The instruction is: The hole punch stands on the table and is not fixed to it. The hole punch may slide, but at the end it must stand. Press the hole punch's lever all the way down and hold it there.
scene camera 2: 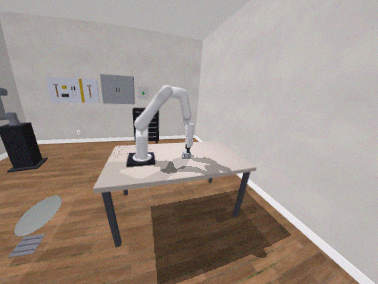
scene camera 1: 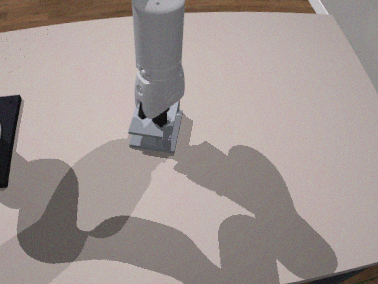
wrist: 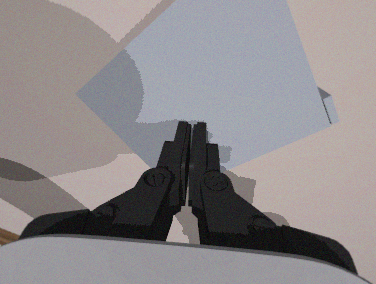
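Observation:
The grey-blue hole punch [scene camera 1: 152,145] [scene camera 2: 186,156] stands upright on the table. Its flat lever [scene camera 1: 145,130] [wrist: 215,65] lies about level above the base, roughly parallel to it, and a gap shows between them at the near side in scene camera 1. My gripper [scene camera 1: 152,121] [scene camera 2: 188,149] [wrist: 192,141] is shut and empty, pointing down. Its fingertips are at the lever's top, over the part near one edge in the wrist view, and appear to touch it. The exact contact is hard to tell. The arm hides the far part of the lever in scene camera 1.
The arm's black base plate [scene camera 1: 11,145] [scene camera 2: 131,161] is on the table [scene camera 1: 280,90] [scene camera 2: 112,179], to the left of the hole punch. Shadows of the arm fall across the table. A wall stands beyond the table's right side in scene camera 2.

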